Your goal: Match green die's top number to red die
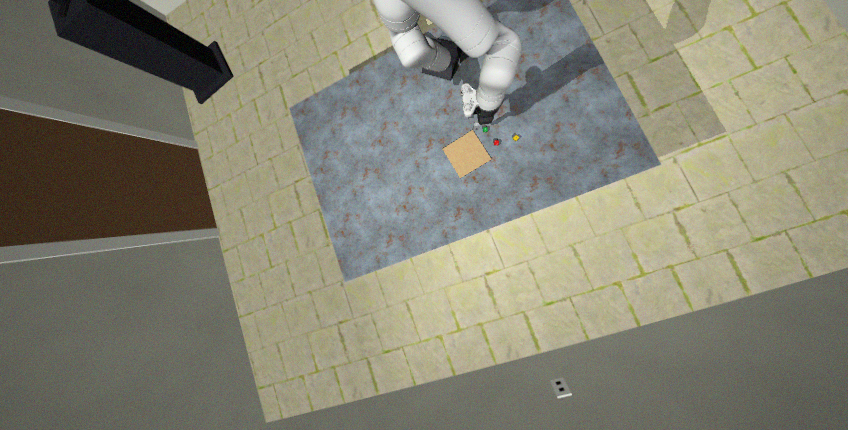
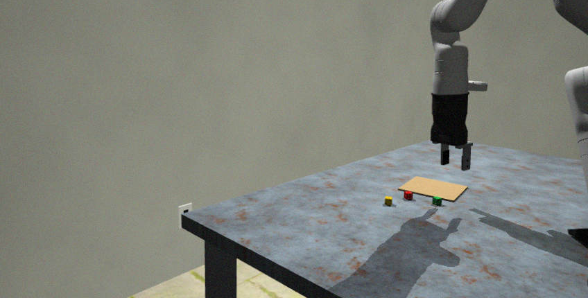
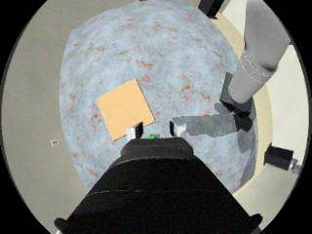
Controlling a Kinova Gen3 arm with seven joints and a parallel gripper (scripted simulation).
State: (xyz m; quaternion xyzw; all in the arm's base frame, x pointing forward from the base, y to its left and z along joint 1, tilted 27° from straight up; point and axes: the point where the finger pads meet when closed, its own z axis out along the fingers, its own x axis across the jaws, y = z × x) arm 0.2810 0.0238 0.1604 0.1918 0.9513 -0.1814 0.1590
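My hand is 10 cm above the green die, 3 cm to the right of it and 3 cm short of it. The rest, counted from my hand: red die (10 cm below, 9 cm ahead, 4 cm to the left); then tan mat (11 cm below, 8 cm to the right, 6 cm ahead); then yellow die (12 cm ahead, 10 cm to the left, 10 cm below).
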